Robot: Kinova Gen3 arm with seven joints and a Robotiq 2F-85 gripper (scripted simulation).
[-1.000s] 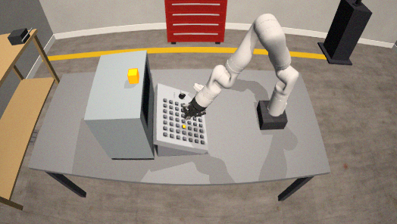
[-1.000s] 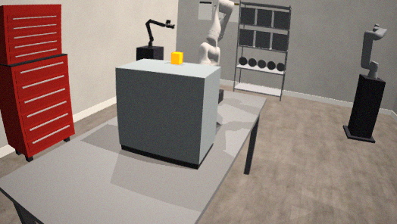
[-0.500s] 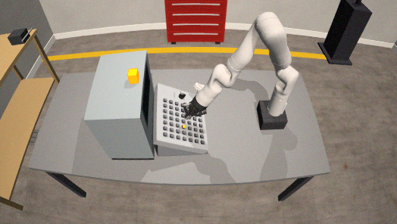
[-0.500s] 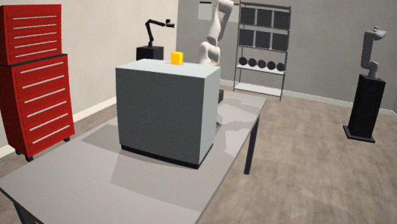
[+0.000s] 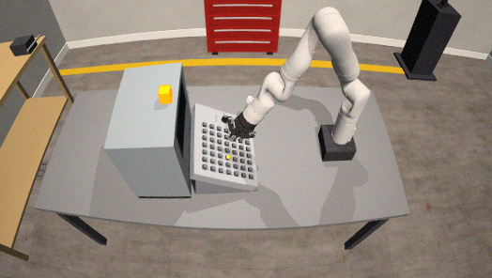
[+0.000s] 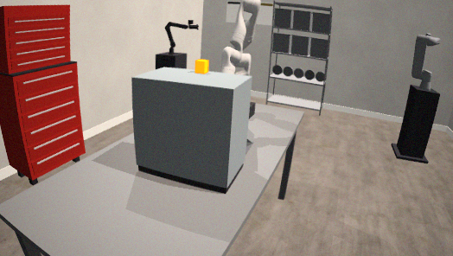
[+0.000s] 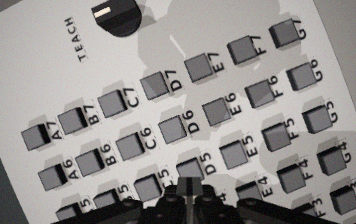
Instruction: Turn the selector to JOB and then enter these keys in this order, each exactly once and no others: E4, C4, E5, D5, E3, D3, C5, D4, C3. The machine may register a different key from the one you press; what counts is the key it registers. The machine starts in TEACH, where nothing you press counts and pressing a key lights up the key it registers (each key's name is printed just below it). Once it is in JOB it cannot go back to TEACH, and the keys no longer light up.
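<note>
My hand is 4 cm short of the black selector knob, 13 cm to the left of it and 4 cm above it. The rest, counted from my hand: key C4 (5 cm ahead, 3 cm to the left, 3 cm below); key D4 (3 cm ahead, 3 cm to the left, 5 cm below); key (5 cm ahead, 7 cm to the left, 3 cm below).
</note>
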